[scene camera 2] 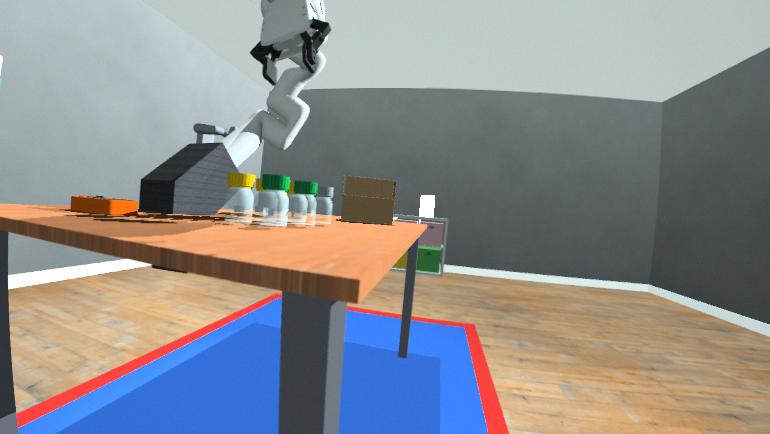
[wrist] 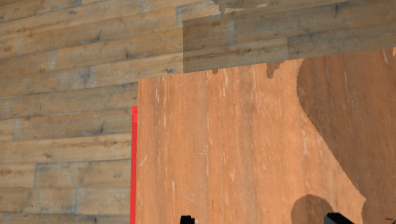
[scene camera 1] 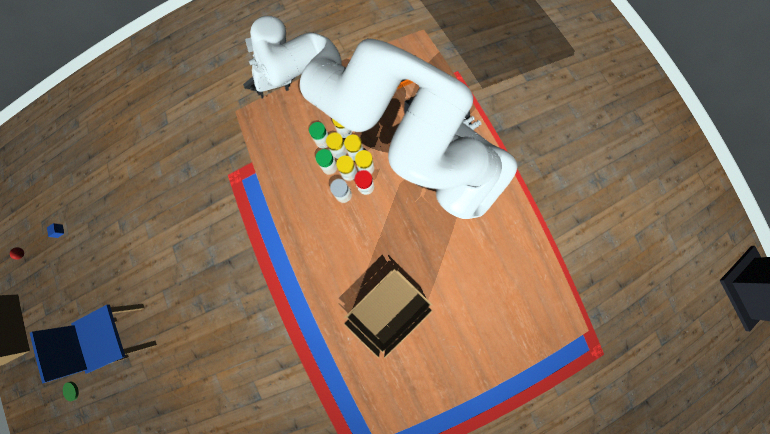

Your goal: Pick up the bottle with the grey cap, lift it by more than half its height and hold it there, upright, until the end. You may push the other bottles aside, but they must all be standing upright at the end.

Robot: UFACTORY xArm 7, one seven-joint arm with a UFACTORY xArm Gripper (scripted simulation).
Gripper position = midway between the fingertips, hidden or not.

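Observation:
Scene camera 1 gives me a cardboard box (scene camera 1: 393, 305). In scene camera 2 I see the box again (scene camera 2: 358, 205), and with it my gripper (scene camera 2: 288, 74). As for the wrist view, the cardboard box is out of frame there.

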